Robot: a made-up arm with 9 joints. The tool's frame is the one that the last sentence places.
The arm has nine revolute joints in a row. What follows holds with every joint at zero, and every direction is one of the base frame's.
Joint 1 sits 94 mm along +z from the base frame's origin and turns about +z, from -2.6 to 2.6 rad.
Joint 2 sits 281 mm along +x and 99 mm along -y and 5 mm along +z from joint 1 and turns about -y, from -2.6 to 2.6 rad.
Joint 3 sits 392 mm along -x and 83 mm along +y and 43 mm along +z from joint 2 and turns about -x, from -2.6 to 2.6 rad.
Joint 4 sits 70 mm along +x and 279 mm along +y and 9 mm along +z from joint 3 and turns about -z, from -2.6 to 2.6 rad.
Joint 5 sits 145 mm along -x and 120 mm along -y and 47 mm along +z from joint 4 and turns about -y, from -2.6 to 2.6 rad.
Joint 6 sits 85 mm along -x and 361 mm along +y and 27 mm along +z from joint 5 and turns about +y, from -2.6 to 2.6 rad.
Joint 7 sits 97 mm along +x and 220 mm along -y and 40 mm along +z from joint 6 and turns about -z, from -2.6 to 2.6 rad.
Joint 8 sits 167 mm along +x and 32 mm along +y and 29 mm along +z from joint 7 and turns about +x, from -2.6 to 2.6 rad.
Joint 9 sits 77 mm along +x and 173 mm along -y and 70 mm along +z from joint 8 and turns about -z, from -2.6 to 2.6 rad.
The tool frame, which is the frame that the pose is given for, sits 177 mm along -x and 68 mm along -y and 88 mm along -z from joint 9; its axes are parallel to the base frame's.
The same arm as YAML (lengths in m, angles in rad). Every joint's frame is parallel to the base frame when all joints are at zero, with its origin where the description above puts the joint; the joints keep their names.
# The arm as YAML. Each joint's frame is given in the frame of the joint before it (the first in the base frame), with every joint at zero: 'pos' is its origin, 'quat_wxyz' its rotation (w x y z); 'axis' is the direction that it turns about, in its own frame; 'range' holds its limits. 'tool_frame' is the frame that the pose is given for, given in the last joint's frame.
length_unit: m
angle_unit: rad
joints:
  - joint: joint 1
    pos: [0.0, 0.0, 0.094]
    quat_wxyz: [1.0, 0.0, 0.0, 0.0]
    axis: "+z"
    range: [-2.6, 2.6]
  - joint: joint 2
    pos: [0.281, -0.099, 0.005]
    quat_wxyz: [1.0, 0.0, 0.0, 0.0]
    axis: "-y"
    range: [-2.6, 2.6]
  - joint: joint 3
    pos: [-0.392, 0.083, 0.043]
    quat_wxyz: [1.0, 0.0, 0.0, 0.0]
    axis: "-x"
    range: [-2.6, 2.6]
  - joint: joint 4
    pos: [0.07, 0.279, 0.009]
    quat_wxyz: [1.0, 0.0, 0.0, 0.0]
    axis: "-z"
    range: [-2.6, 2.6]
  - joint: joint 5
    pos: [-0.145, -0.12, 0.047]
    quat_wxyz: [1.0, 0.0, 0.0, 0.0]
    axis: "-y"
    range: [-2.6, 2.6]
  - joint: joint 6
    pos: [-0.085, 0.361, 0.027]
    quat_wxyz: [1.0, 0.0, 0.0, 0.0]
    axis: "+y"
    range: [-2.6, 2.6]
  - joint: joint 7
    pos: [0.097, -0.22, 0.04]
    quat_wxyz: [1.0, 0.0, 0.0, 0.0]
    axis: "-z"
    range: [-2.6, 2.6]
  - joint: joint 8
    pos: [0.167, 0.032, 0.029]
    quat_wxyz: [1.0, 0.0, 0.0, 0.0]
    axis: "+x"
    range: [-2.6, 2.6]
  - joint: joint 9
    pos: [0.077, -0.173, 0.07]
    quat_wxyz: [1.0, 0.0, 0.0, 0.0]
    axis: "-z"
    range: [-2.6, 2.6]
tool_frame:
  pos: [-0.177, -0.068, -0.088]
  quat_wxyz: [1.0, 0.0, 0.0, 0.0]

